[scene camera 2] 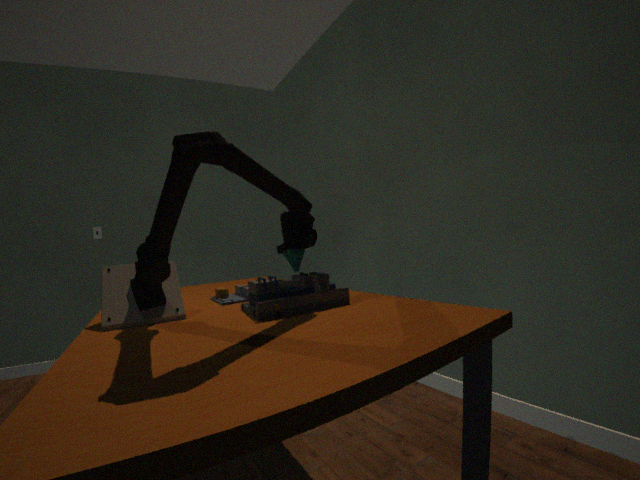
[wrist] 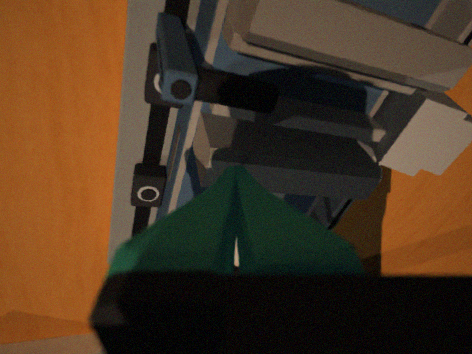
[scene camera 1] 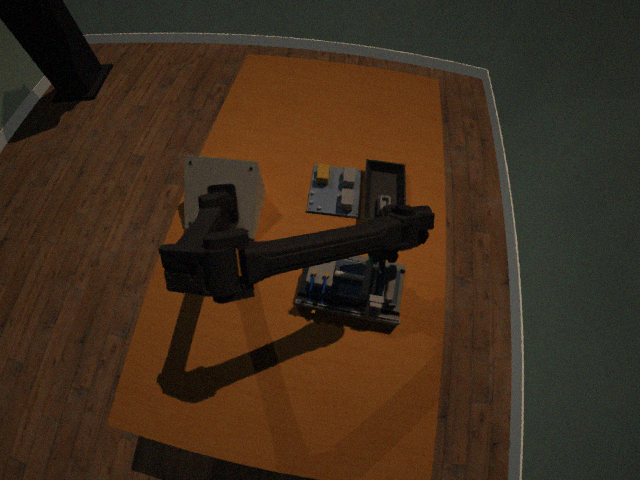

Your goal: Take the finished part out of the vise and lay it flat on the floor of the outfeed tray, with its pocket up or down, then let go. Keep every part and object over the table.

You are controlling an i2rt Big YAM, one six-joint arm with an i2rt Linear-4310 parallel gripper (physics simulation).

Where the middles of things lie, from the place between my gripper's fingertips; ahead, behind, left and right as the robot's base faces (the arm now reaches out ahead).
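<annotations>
Measured from my hand, the blue vise bed (scene camera 1: 340, 285) is 7 cm below, 3 cm to the right and 5 cm behind. Going by their middles, the bed is the nearest to my hand of the things named here. The pale blue plate (scene camera 1: 327, 197) is 30 cm to the left of my hand, 10 cm behind it and 10 cm below it.
</annotations>
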